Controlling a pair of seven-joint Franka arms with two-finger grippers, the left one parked.
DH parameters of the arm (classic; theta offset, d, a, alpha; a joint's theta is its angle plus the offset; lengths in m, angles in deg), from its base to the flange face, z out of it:
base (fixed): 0 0 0 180
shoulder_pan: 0 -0.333 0 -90
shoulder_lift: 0 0 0 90
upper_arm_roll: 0 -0.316 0.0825 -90
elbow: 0 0 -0.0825 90
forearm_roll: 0 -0.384 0 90
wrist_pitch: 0 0 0.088 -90
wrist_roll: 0 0.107 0 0
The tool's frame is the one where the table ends.
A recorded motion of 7 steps. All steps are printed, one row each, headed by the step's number.
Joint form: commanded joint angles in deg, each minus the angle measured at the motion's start. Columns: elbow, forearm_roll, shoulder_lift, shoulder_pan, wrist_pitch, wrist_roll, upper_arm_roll.
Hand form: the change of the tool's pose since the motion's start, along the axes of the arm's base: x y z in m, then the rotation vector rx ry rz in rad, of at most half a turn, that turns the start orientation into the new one. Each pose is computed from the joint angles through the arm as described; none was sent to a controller.
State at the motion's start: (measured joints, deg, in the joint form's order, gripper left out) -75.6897 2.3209 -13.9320 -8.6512 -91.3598 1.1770 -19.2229
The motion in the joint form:
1: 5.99 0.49 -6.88 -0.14 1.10 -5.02 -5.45
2: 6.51 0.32 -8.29 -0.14 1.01 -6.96 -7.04
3: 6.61 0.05 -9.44 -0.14 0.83 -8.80 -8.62
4: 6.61 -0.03 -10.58 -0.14 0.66 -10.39 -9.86
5: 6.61 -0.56 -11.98 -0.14 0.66 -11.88 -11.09
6: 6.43 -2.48 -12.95 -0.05 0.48 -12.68 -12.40
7: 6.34 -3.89 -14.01 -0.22 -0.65 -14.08 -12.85
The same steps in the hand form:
1: 0.0084 0.0451 -0.0203 0.0449 0.0383 0.1700
2: 0.0071 0.0582 -0.0288 0.0609 0.0533 0.2278
3: 0.0041 0.0715 -0.0375 0.0774 0.0695 0.2843
4: 0.0024 0.0818 -0.0473 0.0888 0.0856 0.3308
5: 0.0006 0.0925 -0.0599 0.1071 0.1123 0.3751
6: -0.0045 0.1048 -0.0679 0.1481 0.1434 0.4066
7: -0.0041 0.1133 -0.0767 0.1840 0.1539 0.4357

